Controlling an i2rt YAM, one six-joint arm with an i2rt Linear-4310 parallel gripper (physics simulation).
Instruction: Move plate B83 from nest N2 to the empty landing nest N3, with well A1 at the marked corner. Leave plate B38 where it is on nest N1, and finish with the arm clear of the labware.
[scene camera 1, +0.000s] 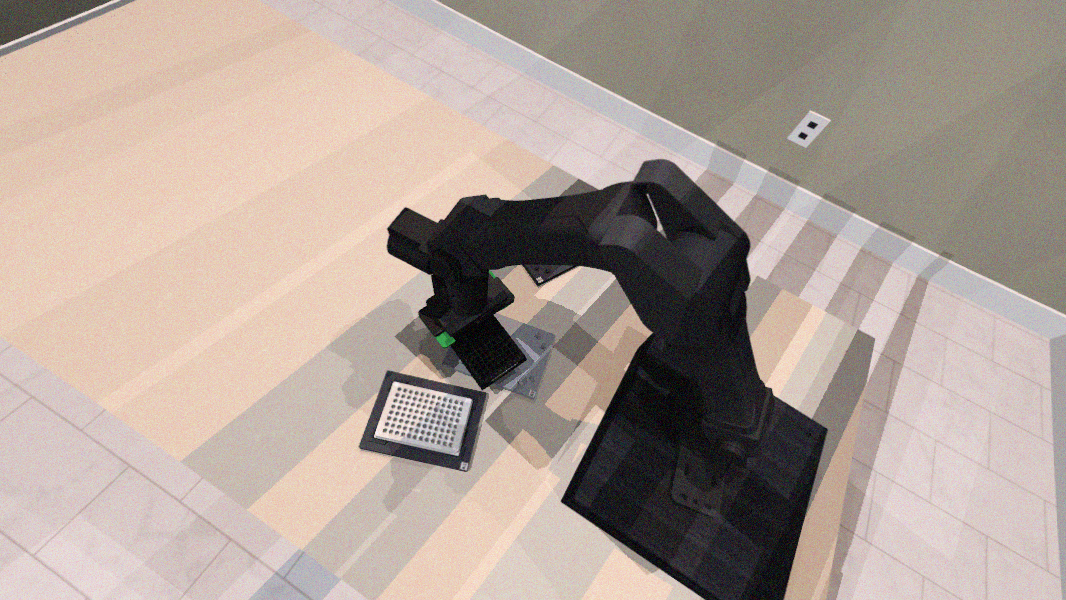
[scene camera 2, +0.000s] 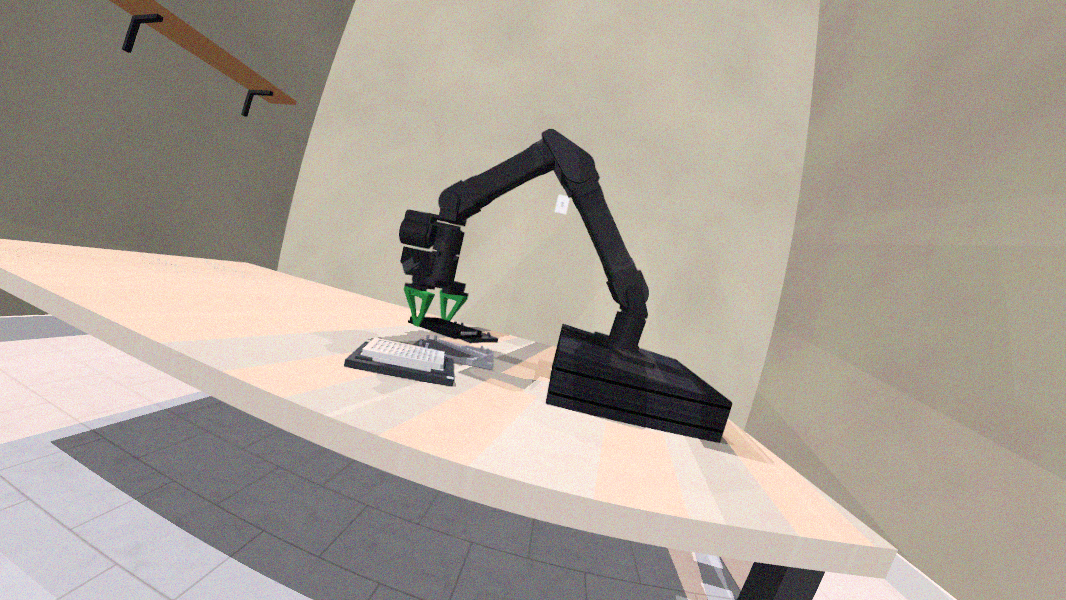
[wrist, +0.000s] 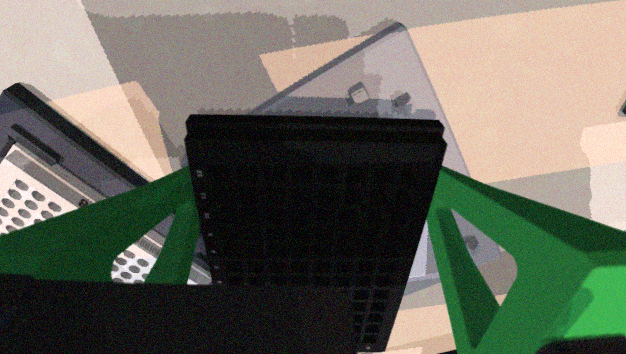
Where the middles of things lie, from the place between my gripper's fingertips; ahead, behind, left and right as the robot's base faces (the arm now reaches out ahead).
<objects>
The grey nest (scene camera 1: 536, 344) is 6 cm behind my hand and 4 cm below it.
</objects>
